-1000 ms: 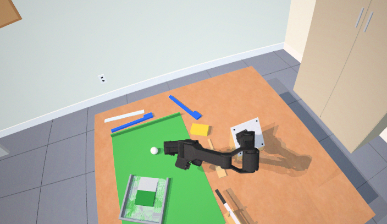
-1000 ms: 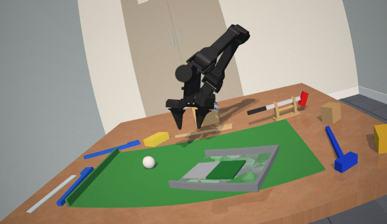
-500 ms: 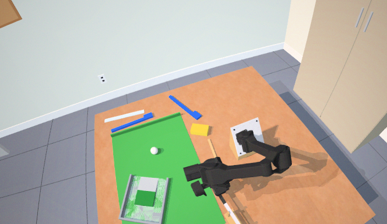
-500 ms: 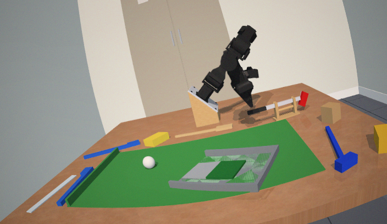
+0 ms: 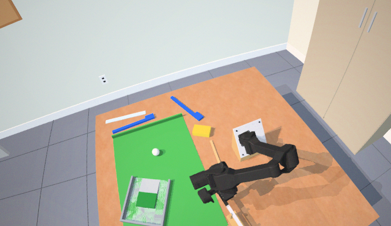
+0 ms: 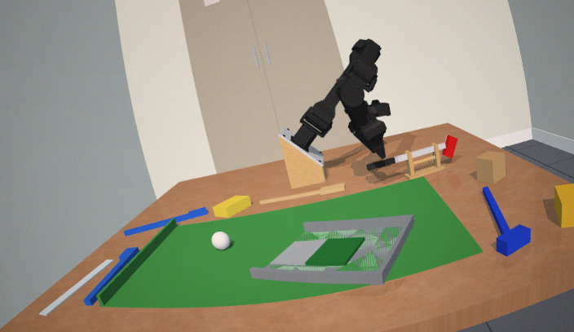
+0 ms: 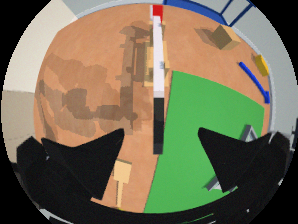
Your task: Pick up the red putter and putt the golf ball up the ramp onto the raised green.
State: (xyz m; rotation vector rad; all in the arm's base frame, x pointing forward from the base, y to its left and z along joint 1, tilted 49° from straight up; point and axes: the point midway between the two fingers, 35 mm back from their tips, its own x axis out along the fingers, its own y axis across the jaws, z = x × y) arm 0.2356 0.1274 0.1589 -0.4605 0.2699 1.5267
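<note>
Now: gripper tip 43 cm to the left of the yellow block, 8 cm past it and 7 cm above it. The rest, counted from my gripper tip: tan cube 27 cm to the left, 19 cm ahead, 5 cm below; green mat 27 cm to the right, 24 cm ahead, 8 cm below; red putter 11 cm to the left, 3 cm below, 2 cm behind.
</note>
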